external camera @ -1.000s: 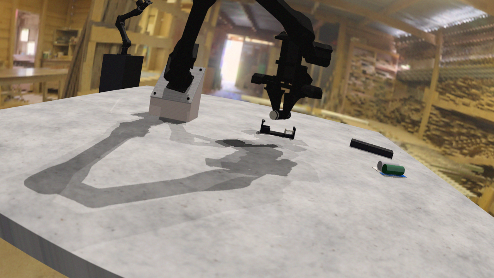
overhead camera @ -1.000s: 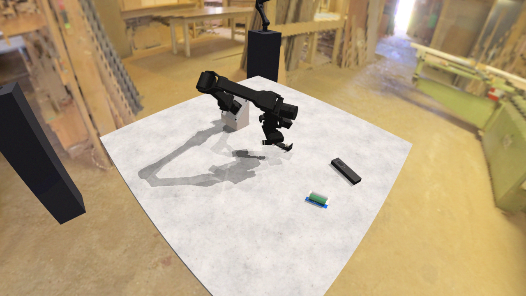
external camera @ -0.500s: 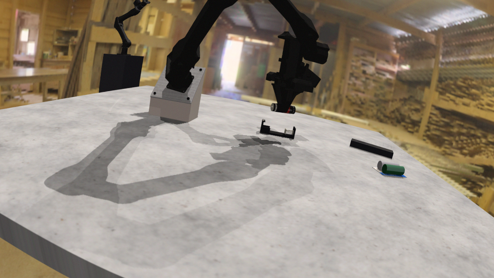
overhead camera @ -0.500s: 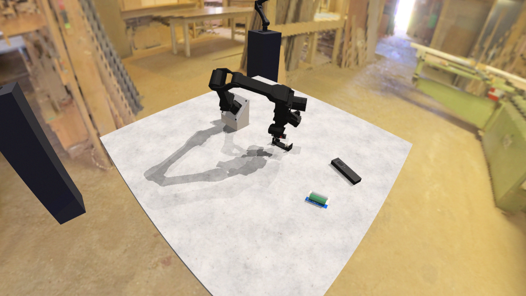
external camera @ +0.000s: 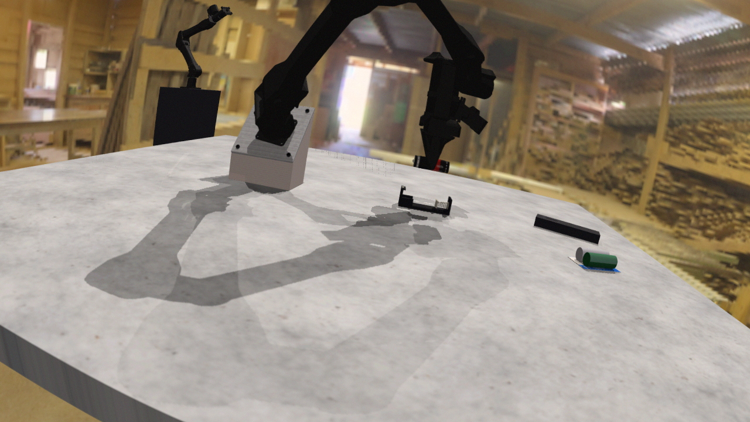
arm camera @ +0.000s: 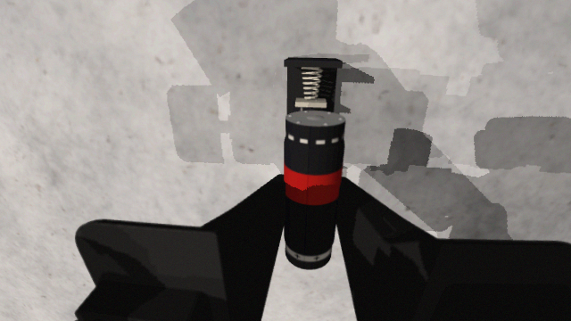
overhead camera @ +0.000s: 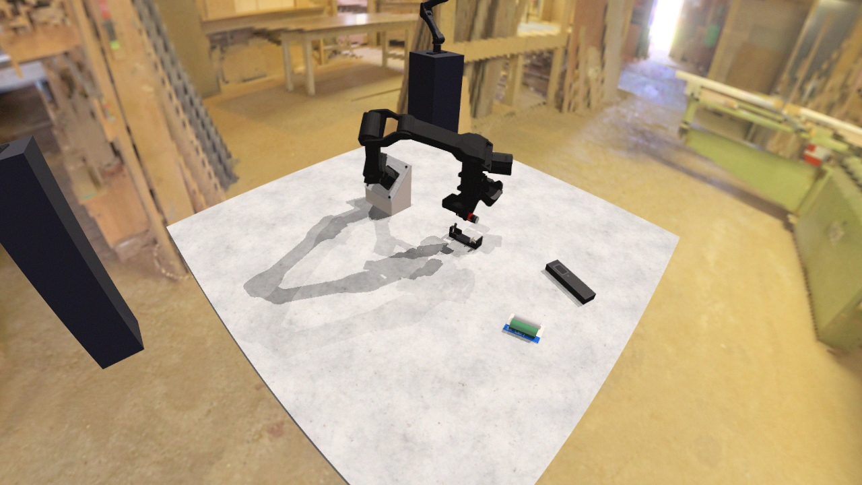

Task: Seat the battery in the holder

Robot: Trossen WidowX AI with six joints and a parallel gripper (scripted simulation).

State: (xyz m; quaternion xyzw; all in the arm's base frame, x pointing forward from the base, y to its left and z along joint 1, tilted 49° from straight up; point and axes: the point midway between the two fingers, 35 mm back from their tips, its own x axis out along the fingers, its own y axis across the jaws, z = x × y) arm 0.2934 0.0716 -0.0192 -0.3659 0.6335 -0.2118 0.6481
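Right now the grey metal contact is 60 mm below my gripper tip, 20 mm ahead of it and 10 mm to the left of it. Round my gripper tip: battery 10 mm above; then black bar-shaped device 320 mm ahead, 90 mm to the left, 60 mm below.
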